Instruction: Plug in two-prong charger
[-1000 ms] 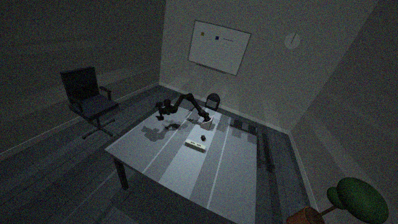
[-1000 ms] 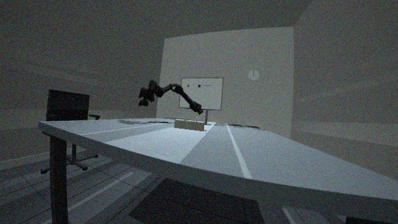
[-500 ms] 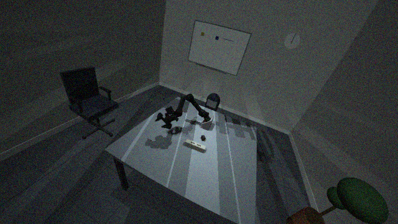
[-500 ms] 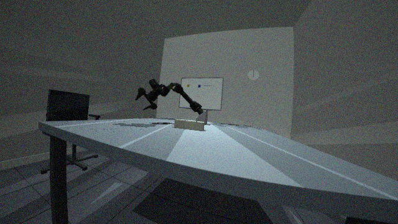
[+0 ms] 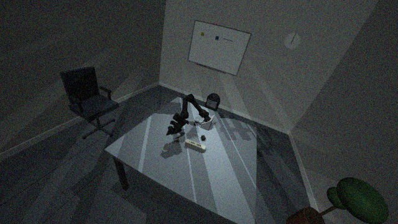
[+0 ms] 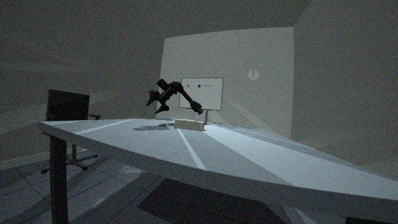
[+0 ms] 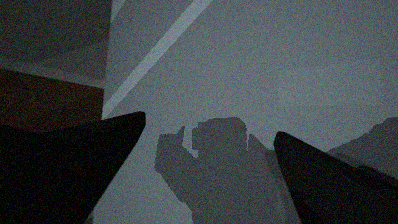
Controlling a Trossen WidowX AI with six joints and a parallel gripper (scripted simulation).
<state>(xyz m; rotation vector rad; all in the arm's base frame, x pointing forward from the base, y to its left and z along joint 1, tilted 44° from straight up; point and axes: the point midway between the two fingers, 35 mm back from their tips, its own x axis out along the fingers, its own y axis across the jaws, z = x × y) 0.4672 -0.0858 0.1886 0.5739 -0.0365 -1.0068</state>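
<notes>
My gripper tip is now 26 cm past the black two-prong charger, 28 cm to the right of it and 9 cm above it.
</notes>
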